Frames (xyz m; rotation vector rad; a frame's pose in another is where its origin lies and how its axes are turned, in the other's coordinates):
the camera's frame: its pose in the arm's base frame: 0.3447 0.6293 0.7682 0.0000 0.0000 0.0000
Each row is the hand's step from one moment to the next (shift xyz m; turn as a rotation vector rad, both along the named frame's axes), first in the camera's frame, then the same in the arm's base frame.
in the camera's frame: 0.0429 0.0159 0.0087 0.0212 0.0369 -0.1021
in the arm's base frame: 0.0429 0.0159 0.0087 0.0212 0.0369 -0.1021
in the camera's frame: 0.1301 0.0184 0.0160 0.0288 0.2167 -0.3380
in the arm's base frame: 0.1301 0.0184 0.0160 0.0288 0.2167 -0.3380
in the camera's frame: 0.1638 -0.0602 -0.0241 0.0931 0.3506 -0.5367
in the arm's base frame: 0.1638 -0.0602 -0.0241 0.0931 0.3506 -0.5367
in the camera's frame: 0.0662 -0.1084 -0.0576 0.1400 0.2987 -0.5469
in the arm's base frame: 0.0662 -0.1084 -0.0576 0.1400 0.2987 -0.5469
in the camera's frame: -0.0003 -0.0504 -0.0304 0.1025 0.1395 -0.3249
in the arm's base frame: -0.0003 -0.0504 -0.0304 0.1025 0.1395 -0.3249
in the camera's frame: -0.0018 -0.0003 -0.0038 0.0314 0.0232 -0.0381
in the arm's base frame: -0.0018 -0.0003 -0.0038 0.0314 0.0232 -0.0381
